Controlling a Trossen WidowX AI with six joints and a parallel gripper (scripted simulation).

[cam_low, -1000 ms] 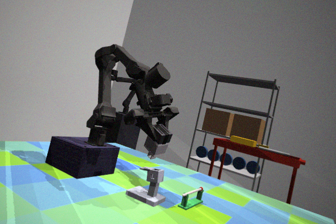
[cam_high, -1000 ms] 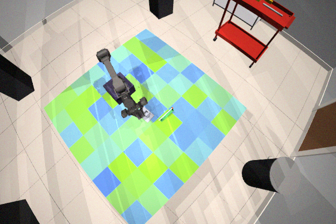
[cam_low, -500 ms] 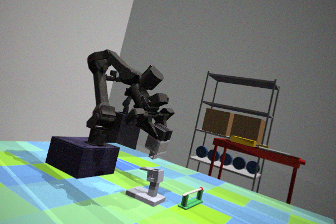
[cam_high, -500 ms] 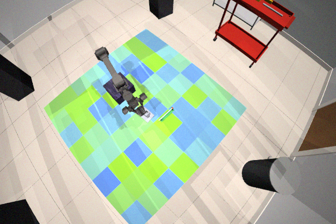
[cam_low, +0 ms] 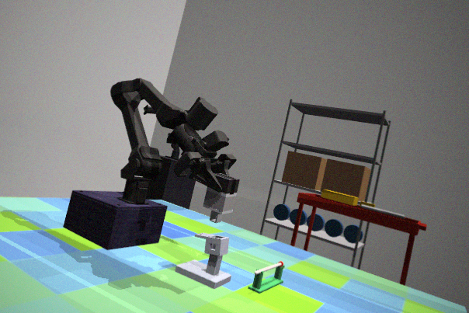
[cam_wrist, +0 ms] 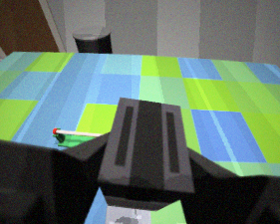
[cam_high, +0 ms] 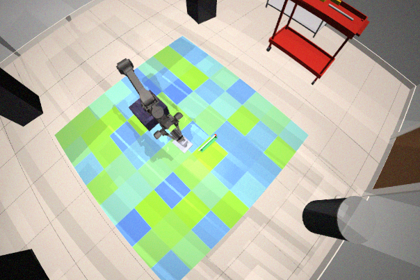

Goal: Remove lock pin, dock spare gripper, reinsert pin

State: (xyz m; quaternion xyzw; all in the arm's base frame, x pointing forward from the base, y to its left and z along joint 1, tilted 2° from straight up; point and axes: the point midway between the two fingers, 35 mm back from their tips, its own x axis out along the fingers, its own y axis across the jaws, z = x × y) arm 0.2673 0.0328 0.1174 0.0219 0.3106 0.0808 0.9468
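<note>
Right now my gripper tip is 70 mm short of the green cradle, 150 mm to the right of it and 190 mm above it. The rest, counted from my gripper tip: spare gripper: 10 mm behind, 20 mm below; grey mount: 20 mm behind, 20 mm to the left, 160 mm below.
</note>
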